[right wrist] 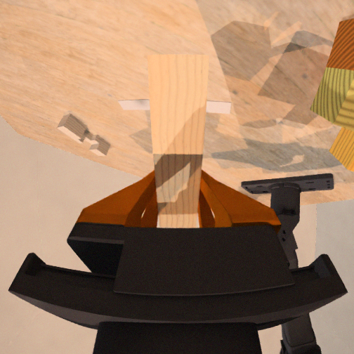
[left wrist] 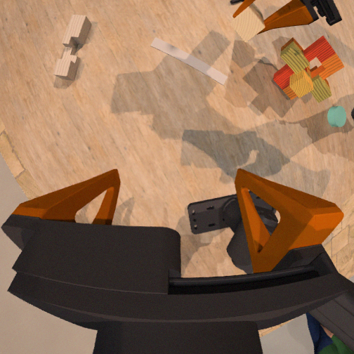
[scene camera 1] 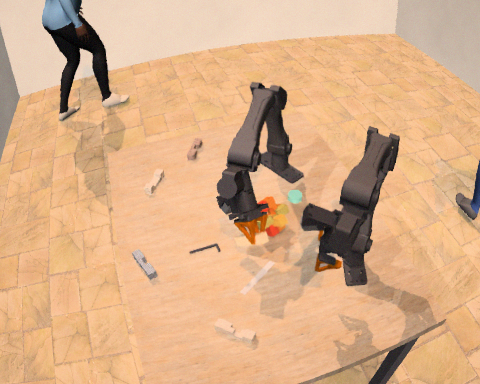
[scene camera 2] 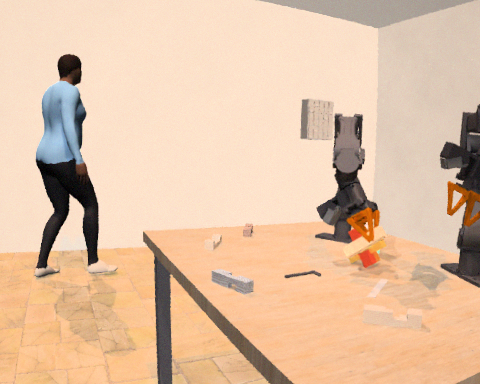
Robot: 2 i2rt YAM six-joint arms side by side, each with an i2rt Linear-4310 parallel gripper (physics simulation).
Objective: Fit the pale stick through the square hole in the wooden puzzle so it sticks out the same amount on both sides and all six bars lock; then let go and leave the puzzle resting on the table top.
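Frame: origin at the left arm's base, x ahead, y left, z up, level; metres.
Seen in the pictures: left gripper, fingertip midpoint: (scene camera 1: 318,255) (scene camera 2: 457,220); right gripper, fingertip midpoint: (scene camera 1: 257,242) (scene camera 2: 373,241); left arm's base, link origin: (scene camera 1: 352,260) (scene camera 2: 467,276); right arm's base, link origin: (scene camera 1: 279,167) (scene camera 2: 342,240).
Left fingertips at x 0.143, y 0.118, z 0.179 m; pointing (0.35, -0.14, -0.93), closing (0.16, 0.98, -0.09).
Observation:
Offsets run from my left fingertips to a thing's top centre.
The puzzle (scene camera 1: 276,221) (scene camera 2: 368,258) (left wrist: 301,83) (right wrist: 340,92), made of red, orange, yellow and olive bars, sits on the table with a small square hole (left wrist: 316,63) visible in the left wrist view. My right gripper (scene camera 1: 253,240) (right wrist: 177,175) is shut on one end of the pale stick (scene camera 1: 261,241) (scene camera 2: 356,246) (left wrist: 248,27) (right wrist: 179,107). The stick is held above the table, tilted in scene camera 2, and stands apart from the puzzle in both wrist views. My left gripper (scene camera 2: 460,220) (left wrist: 177,175) is open and empty, away from the puzzle.
Loose notched blocks, one grey {dy -0.097, dx +0.513, dz -0.151 m} (scene camera 1: 144,264) (scene camera 2: 232,281), one brown {dy -0.689, dx +0.410, dz -0.151 m} (scene camera 1: 194,149) (scene camera 2: 248,230) and two pale {dy +0.137, dx +0.221, dz -0.151 m} (scene camera 1: 235,331) {dy -0.494, dx +0.545, dz -0.151 m} (scene camera 1: 154,182), lie about. A hex key {dy -0.167, dx +0.325, dz -0.171 m} (scene camera 1: 204,248) (scene camera 2: 302,274), a white strip {dy -0.065, dx +0.160, dz -0.178 m} (scene camera 1: 257,277) (left wrist: 190,61) and a teal piece {dy -0.411, dx +0.030, dz -0.160 m} (scene camera 1: 295,196) (left wrist: 337,116) lie nearer the puzzle.

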